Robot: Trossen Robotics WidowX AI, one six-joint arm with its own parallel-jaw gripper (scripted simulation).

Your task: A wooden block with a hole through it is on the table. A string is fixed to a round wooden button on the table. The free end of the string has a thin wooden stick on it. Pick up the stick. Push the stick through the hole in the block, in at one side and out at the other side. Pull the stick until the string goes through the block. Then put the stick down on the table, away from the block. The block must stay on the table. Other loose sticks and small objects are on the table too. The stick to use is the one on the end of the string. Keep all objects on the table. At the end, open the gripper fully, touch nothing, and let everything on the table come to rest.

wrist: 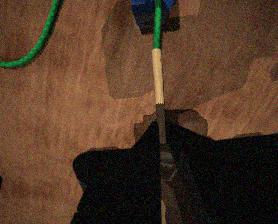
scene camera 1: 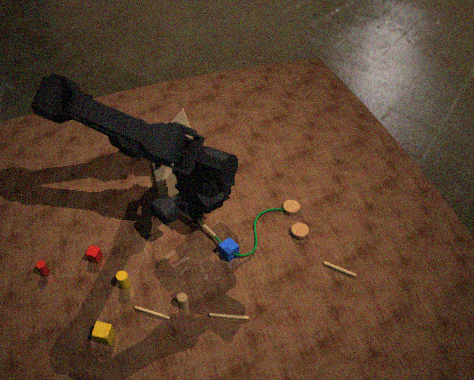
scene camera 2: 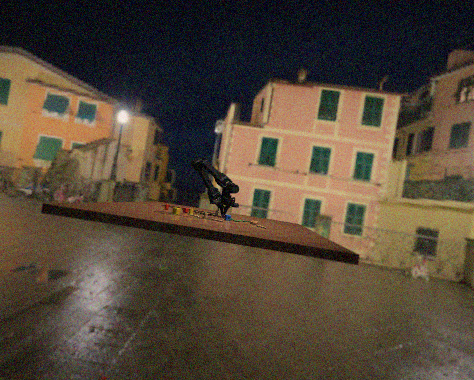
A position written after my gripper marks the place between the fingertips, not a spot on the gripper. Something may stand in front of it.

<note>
In view: my gripper (scene camera 1: 197,221).
My gripper is seen too in the wrist view (wrist: 160,125).
</note>
